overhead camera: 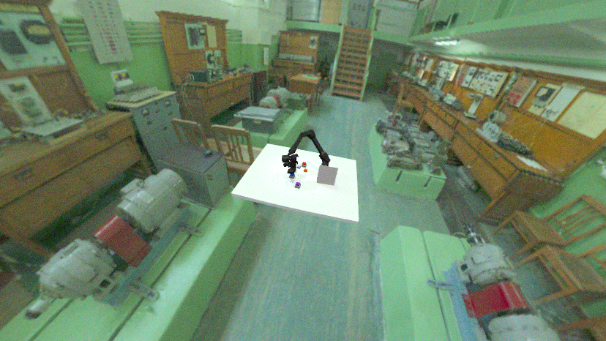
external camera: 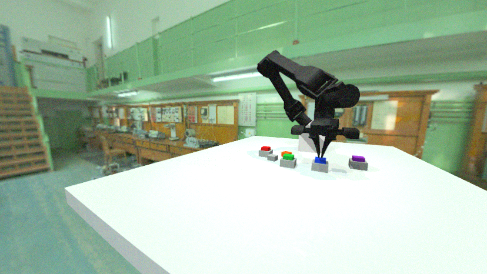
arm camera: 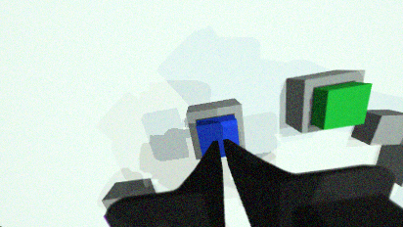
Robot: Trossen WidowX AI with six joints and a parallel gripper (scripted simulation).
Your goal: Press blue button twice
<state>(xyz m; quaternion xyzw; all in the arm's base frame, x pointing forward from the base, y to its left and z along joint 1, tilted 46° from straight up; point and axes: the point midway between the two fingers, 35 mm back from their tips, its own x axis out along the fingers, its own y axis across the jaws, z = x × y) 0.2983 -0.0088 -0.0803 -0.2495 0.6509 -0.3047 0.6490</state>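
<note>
Now: gripper tip 10 mm above the blue button. Also, from my gripper tip: green button 10 mm ahead, 100 mm to the right, 10 mm below; then orange block 120 mm behind, 120 mm to the right, 30 mm below; then purple button 70 mm behind, 120 mm to the left, 10 mm below.
</note>
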